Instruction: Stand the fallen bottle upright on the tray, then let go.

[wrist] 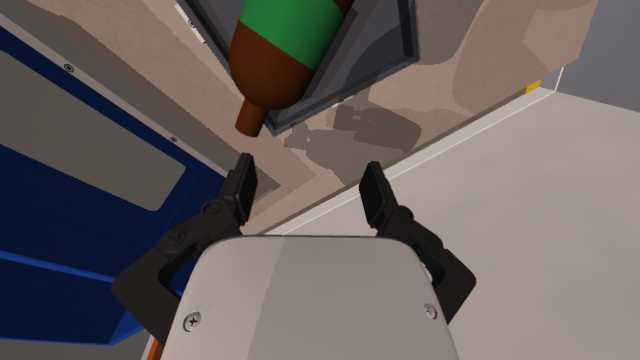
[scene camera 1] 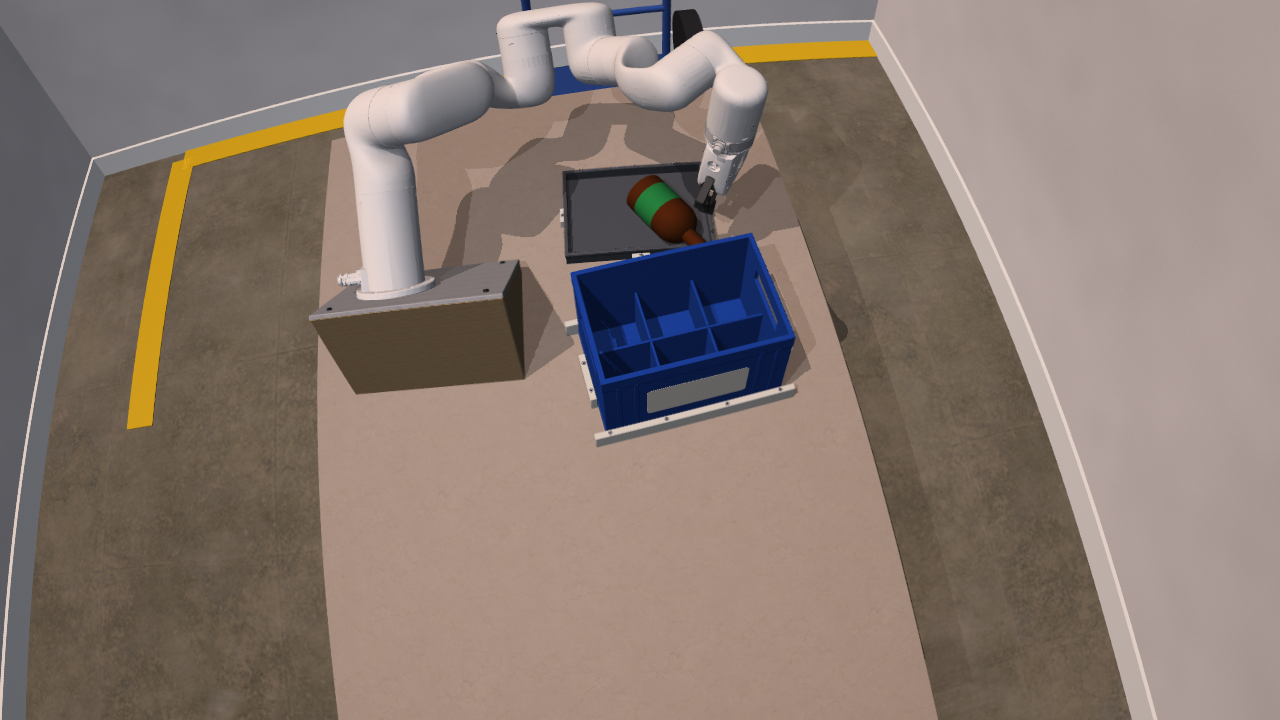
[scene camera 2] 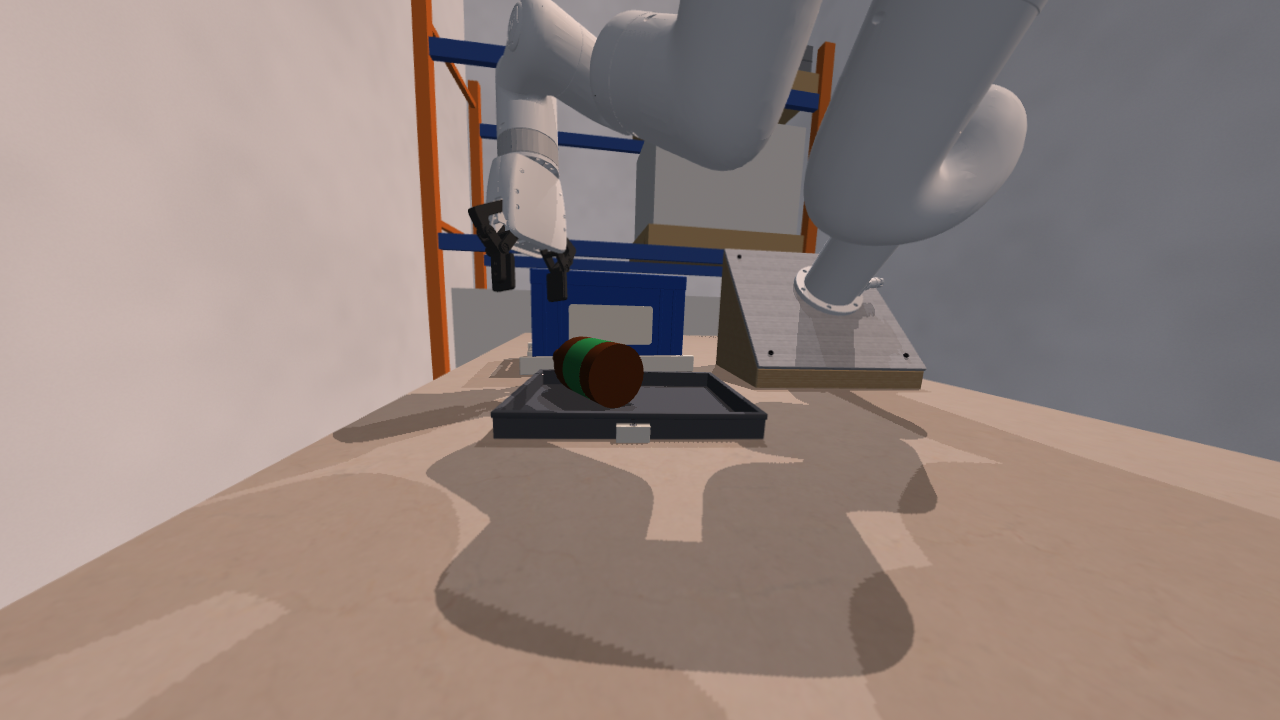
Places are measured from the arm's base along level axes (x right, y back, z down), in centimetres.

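Pixels of known places: gripper, between the fingertips: (wrist: 311,170) (scene camera 1: 715,188) (scene camera 2: 533,296); arm's base, origin of its link: (scene camera 1: 396,290) (scene camera 2: 826,291).
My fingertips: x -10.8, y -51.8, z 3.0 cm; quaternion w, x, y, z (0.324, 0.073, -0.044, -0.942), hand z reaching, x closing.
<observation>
For each thing: its top centre in the pictures, then the offset to it from my fingertips.
- brown bottle with a green band, centre of its top: (wrist: 274,65) (scene camera 2: 585,336) (scene camera 1: 672,205) dx -1.8, dy +6.6, dz +5.0 cm
- blue crate with compartments, centre of its top: (scene camera 1: 681,303) (scene camera 2: 604,276) dx +23.2, dy +11.1, dz -4.6 cm
- pale rail, centre of its top: (scene camera 1: 697,411) dx +33.1, dy +10.5, dz +9.9 cm
A brown bottle with a green band (scene camera 1: 660,207) (scene camera 2: 613,371) (wrist: 280,60) lies on its side in the dark tray (scene camera 1: 565,232) (scene camera 2: 554,427) (wrist: 412,40). Its neck points toward the crate side and sticks out over the tray's rim near a corner, as the wrist view shows. My gripper (scene camera 1: 705,204) (scene camera 2: 529,293) (wrist: 311,170) is open and empty. It is above the tray's edge on the neck side, higher than the bottle and apart from it. In the wrist view the neck end is ahead of the left finger.
A blue crate with compartments (scene camera 1: 769,367) (scene camera 2: 547,313) (wrist: 50,215) stands close beside the tray, with a pale rail (scene camera 1: 698,415) along its far side from the tray. The arm's pedestal (scene camera 1: 429,344) stands to the left in scene view 1. An orange-and-blue rack (scene camera 2: 427,179) stands behind.
</observation>
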